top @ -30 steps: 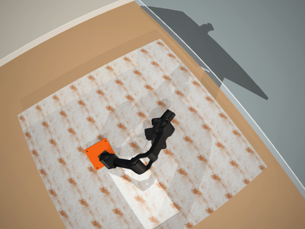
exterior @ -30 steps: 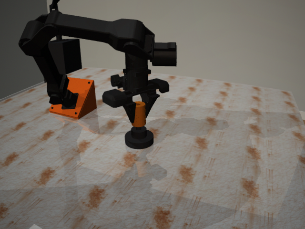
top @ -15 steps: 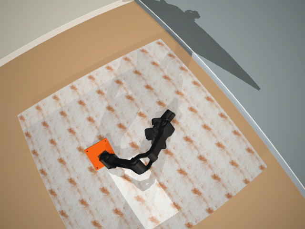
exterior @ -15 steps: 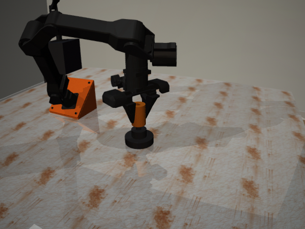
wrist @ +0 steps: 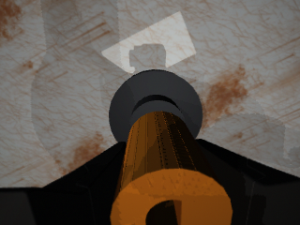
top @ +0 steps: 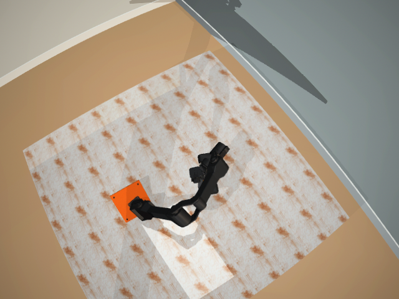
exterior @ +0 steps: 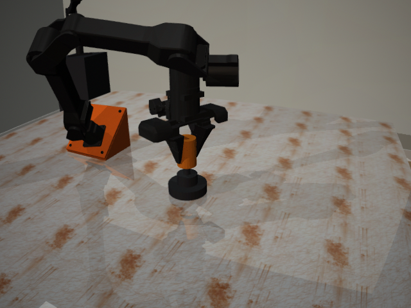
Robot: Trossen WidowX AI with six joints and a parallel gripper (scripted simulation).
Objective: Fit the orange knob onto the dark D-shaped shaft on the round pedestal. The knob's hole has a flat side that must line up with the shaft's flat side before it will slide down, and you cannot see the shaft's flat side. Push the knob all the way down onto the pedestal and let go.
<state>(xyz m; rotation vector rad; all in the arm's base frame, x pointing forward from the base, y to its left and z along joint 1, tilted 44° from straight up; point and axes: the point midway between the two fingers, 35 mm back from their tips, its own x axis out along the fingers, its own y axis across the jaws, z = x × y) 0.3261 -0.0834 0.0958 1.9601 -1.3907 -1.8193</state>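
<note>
My gripper tip is 20 mm below the orange knob. From my gripper tip the other things lie so: dark round pedestal (40 mm below).
</note>
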